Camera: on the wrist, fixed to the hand. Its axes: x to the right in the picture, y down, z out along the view.
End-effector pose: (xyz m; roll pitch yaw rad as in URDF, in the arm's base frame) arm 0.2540 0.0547 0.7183 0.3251 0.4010 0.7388
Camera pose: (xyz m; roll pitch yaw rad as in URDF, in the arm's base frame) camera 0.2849 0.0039 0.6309 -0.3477 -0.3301 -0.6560
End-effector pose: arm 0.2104 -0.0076 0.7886 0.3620 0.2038 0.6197
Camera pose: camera 0.2470 -0.0493 0.6986 -0.1364 -0.3219 -0.8540
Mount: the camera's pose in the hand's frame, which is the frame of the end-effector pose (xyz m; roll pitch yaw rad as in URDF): 0.0237 -0.0824 -0.0618 0.0658 -0.6965 -1.5369
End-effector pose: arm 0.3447 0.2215 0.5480 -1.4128 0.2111 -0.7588
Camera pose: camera 0.3215 0.1415 0.6131 -2.6221 -0.9855 0.4314
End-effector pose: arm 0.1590 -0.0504 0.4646 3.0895 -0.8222 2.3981
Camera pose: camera 0.1202 -0.1309 0.5210 2.2484 0.4602 -2.9285
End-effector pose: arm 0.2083 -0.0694 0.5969 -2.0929 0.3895 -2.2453
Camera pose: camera 0.1606 -0.1091 0.6825 -2.6340 -0.3140 -0.8381
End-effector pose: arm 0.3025 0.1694 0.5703 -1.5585 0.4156 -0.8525
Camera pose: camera 0.2912 0.0869 0.6354 -2.4237 -0.7727 0.2291
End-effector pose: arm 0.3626 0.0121 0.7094 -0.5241 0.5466 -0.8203
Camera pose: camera 0.2973 -0.0678 0.6866 -0.9867 -0.9088 -1.4117
